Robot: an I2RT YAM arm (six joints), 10 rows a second.
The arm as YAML. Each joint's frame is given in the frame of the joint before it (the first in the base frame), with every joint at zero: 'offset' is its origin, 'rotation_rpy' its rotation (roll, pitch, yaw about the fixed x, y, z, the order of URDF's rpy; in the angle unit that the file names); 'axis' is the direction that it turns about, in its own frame. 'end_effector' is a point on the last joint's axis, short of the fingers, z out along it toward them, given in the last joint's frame.
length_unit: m
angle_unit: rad
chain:
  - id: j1
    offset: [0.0, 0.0, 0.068]
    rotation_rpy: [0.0, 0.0, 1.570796]
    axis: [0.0, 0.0, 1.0]
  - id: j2
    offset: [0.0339, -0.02, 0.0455]
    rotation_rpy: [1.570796, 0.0, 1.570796]
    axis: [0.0, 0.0, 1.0]
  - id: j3
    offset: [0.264, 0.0, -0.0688]
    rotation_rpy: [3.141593, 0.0, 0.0]
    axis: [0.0, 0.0, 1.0]
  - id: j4
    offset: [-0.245, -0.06, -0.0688]
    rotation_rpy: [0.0, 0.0, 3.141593]
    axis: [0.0, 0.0, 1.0]
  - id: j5
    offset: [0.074, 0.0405, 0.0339]
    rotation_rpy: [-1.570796, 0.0, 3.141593]
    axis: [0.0, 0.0, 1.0]
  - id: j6
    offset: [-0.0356, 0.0, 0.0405]
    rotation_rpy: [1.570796, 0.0, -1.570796]
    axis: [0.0, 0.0, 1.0]
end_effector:
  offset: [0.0, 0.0, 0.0]
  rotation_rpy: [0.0, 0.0, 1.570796]
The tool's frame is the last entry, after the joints.
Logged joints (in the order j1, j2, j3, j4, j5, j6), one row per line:
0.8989, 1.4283, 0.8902, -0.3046, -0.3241, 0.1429
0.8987, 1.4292, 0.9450, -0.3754, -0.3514, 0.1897
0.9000, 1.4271, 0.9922, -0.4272, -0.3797, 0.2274
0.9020, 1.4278, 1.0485, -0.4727, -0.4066, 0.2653
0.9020, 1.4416, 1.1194, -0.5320, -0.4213, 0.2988
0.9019, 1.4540, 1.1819, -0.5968, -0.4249, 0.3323
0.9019, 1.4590, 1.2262, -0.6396, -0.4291, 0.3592
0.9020, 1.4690, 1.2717, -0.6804, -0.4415, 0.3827
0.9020, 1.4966, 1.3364, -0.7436, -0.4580, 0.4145
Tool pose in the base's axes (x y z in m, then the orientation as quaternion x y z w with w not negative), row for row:
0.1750, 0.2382, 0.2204, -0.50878, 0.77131, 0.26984, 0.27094
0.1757, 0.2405, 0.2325, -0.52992, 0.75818, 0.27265, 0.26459
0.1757, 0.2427, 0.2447, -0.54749, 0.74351, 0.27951, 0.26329
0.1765, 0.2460, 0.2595, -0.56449, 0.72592, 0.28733, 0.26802
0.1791, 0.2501, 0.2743, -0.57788, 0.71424, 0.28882, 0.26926
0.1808, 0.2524, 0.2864, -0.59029, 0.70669, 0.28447, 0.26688
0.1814, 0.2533, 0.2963, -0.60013, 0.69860, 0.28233, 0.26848
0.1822, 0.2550, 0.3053, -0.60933, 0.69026, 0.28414, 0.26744
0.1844, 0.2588, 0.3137, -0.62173, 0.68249, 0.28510, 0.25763
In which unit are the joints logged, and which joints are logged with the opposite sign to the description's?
The joints are logged in radians. Opposite sign: j6.
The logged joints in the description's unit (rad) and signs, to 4 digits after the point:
0.8989, 1.4283, 0.8902, -0.3046, -0.3241, -0.1429
0.8987, 1.4292, 0.9450, -0.3754, -0.3514, -0.1897
0.9000, 1.4271, 0.9922, -0.4272, -0.3797, -0.2274
0.9020, 1.4278, 1.0485, -0.4727, -0.4066, -0.2653
0.9020, 1.4416, 1.1194, -0.5320, -0.4213, -0.2988
0.9019, 1.4540, 1.1819, -0.5968, -0.4249, -0.3323
0.9019, 1.4590, 1.2262, -0.6396, -0.4291, -0.3592
0.9020, 1.4690, 1.2717, -0.6804, -0.4415, -0.3827
0.9020, 1.4966, 1.3364, -0.7436, -0.4580, -0.4145

